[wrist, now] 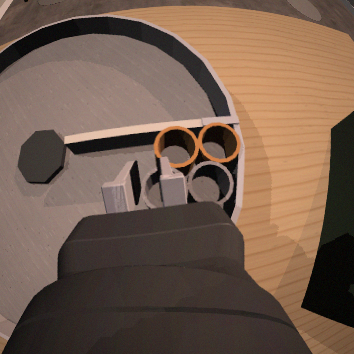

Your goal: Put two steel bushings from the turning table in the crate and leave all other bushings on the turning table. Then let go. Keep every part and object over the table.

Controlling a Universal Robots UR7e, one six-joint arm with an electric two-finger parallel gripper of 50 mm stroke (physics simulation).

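Frame: origin at the arm's base, x back, y down, z right, level; metres.
Seen in the pictures: gripper, between the fingertips: [148, 173].
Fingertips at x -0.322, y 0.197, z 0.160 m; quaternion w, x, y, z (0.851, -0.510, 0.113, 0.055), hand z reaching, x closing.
A point is followed by its place in that frame.
The grey turning table [100, 85] {x -0.337, y 0.251, z 0.301 m} with its dark inner wall fills the left and middle of the wrist view. Two steel bushings stand upright near its right rim. One steel bushing [231, 184] {x -0.261, y 0.213, z 0.130 m} shows nearly whole; the other steel bushing [146, 190] {x -0.328, y 0.233, z 0.156 m}, to its left, is partly hidden by my right finger. Two orange-rimmed bushings [156, 146] {x -0.307, y 0.213, z 0.184 m} [238, 145] {x -0.239, y 0.213, z 0.159 m} stand beside the steel ones, near the divider. My gripper [148, 173] {x -0.322, y 0.197, z 0.160 m} is partly open with nothing held. Its left finger is left of the partly hidden steel bushing, and its right finger overlaps that bushing's opening. Fingertip height is unclear. The crate does not show.
A pale divider bar [140, 130] {x -0.314, y 0.219, z 0.206 m} runs from near the dark octagonal hub [42, 156] {x -0.422, y 0.243, z 0.234 m} to the turning table's right rim. A dark green box [340, 200] {x -0.102, y 0.268, z 0.053 m} stands at the right edge of the view, on the wooden table [285, 75] {x -0.041, y 0.304, z 0.270 m}. My gripper's body hides the lower middle.
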